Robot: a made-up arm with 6 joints.
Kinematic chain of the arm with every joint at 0, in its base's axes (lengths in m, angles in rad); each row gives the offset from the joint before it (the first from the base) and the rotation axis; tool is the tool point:
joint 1: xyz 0 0 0.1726 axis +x
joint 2: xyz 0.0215 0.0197 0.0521 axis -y
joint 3: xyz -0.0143 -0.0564 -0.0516 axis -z
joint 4: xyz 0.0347 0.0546 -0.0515 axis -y
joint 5: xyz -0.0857 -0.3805 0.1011 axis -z
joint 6: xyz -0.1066 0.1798 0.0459 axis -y
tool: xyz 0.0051 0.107 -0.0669
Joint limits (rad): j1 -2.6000..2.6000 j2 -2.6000..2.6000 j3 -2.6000..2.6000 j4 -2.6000..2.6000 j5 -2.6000..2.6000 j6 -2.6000..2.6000
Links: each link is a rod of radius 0.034 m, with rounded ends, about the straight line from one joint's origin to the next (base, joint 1, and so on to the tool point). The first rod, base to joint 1, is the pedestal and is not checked.
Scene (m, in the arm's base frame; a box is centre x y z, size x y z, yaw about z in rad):
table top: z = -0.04
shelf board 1: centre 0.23 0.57 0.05 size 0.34 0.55 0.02 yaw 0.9
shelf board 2: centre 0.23 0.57 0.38 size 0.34 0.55 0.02 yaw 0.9
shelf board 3: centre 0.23 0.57 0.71 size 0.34 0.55 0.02 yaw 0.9
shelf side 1: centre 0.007 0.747 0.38 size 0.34 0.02 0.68 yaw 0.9
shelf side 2: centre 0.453 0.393 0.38 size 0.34 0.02 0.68 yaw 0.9
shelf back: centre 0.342 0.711 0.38 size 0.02 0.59 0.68 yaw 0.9
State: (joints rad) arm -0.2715 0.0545 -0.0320 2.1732 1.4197 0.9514
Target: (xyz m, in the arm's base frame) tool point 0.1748 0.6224 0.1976
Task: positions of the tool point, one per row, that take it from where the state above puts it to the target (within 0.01 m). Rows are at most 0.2 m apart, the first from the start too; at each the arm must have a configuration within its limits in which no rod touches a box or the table.
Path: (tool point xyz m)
1: -0.1929 -0.1792 0.3597
2: -0.2126 -0.0644 0.4206
3: -0.2037 0.0735 0.4400
4: -0.1660 0.2097 0.4057
5: -0.1045 0.3154 0.3193
6: -0.0287 0.3659 0.1976
7: 0.0257 0.4456 0.2017
8: 0.0798 0.5148 0.2044
9: 0.1303 0.5737 0.2038
10: 0.1748 0.6224 0.1976

